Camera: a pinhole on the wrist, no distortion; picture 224 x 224 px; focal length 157.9 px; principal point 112.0 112.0 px. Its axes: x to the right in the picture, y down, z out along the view. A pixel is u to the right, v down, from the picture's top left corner.
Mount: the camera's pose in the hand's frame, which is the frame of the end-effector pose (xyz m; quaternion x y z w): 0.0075 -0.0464 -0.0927 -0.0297 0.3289 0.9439 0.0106
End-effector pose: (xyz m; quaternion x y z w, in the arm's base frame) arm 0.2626 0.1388 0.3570 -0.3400 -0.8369 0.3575 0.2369
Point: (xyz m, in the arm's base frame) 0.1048 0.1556 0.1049
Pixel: 74 140
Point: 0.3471 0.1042 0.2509
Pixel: 193 84
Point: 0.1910 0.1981 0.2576
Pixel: 53 119
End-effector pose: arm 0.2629 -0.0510 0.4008 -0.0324 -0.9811 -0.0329 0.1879
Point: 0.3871 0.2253 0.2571
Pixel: 176 59
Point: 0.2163 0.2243 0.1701
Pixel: 117 104
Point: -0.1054 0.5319 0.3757
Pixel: 12 31
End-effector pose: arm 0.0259 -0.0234 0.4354 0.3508 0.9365 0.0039 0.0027
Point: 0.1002 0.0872 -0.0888
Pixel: 99 178
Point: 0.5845 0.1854 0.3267
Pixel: 195 21
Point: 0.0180 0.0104 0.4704
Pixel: 68 80
